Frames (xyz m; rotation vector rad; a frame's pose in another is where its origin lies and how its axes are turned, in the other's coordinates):
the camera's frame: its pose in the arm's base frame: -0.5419 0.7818 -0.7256 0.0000 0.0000 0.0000
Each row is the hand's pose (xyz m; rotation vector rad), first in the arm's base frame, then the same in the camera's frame.
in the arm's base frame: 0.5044 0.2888 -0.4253 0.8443 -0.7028 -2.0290
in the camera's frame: 1.0463 -0.4930 0.3003 0.8443 -0.7028 -2.0290
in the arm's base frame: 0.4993 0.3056 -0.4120 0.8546 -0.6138 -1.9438
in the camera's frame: 1.0412 -0.4762 0.3136 0.8546 -0.6138 -1.9438
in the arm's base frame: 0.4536 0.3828 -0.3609 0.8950 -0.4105 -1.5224
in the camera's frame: 0.9955 -0.3990 0.3647 0.8950 -0.4105 -1.5224
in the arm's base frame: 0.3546 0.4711 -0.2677 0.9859 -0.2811 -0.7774
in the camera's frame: 0.8965 -0.3107 0.4579 0.9859 -0.2811 -0.7774
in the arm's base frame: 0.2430 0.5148 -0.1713 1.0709 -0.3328 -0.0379
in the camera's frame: 0.7849 -0.2670 0.5543 1.0709 -0.3328 -0.0379
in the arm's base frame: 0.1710 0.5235 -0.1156 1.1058 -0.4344 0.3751
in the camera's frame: 0.7129 -0.2583 0.6100 1.1058 -0.4344 0.3751
